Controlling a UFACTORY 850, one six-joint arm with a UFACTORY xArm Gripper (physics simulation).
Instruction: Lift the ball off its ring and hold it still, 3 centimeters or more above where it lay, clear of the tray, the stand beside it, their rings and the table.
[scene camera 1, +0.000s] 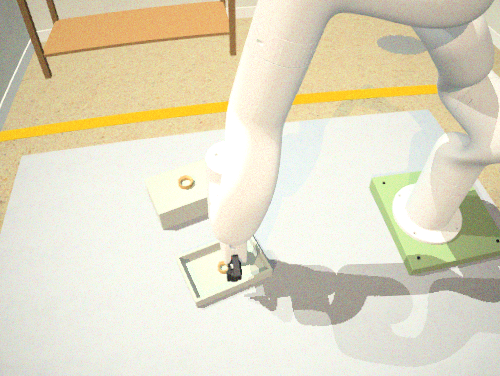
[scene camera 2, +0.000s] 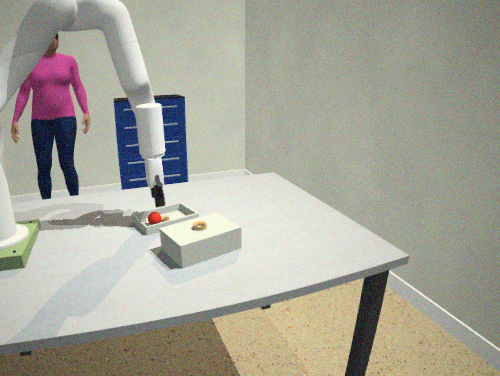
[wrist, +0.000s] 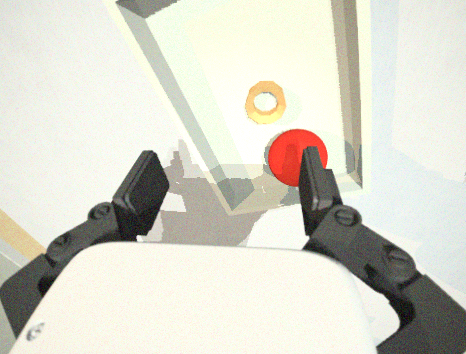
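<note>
The red ball (scene camera 2: 154, 218) (wrist: 286, 159) lies inside the tray (scene camera 1: 220, 295) (scene camera 2: 150, 229) (wrist: 366, 100), beside its orange ring (scene camera 1: 219, 267) (scene camera 2: 166, 218) (wrist: 265, 119) and off it, near a corner. It does not show in scene camera 1, where the arm and gripper are in front of that part. My gripper (scene camera 1: 234, 269) (scene camera 2: 159, 199) (wrist: 228, 166) is open and empty above the tray. In the wrist view its right finger overlaps the ball's right side, and the left finger is over the table outside the tray.
The box-shaped stand (scene camera 1: 184, 218) (scene camera 2: 212, 247) is beside the tray, with an empty orange ring (scene camera 1: 186, 188) (scene camera 2: 200, 229) on top. The arm's green base plate (scene camera 1: 395, 225) (scene camera 2: 12, 260) is on the table. A person and a blue drawer cabinet (scene camera 2: 175, 135) stand behind the table.
</note>
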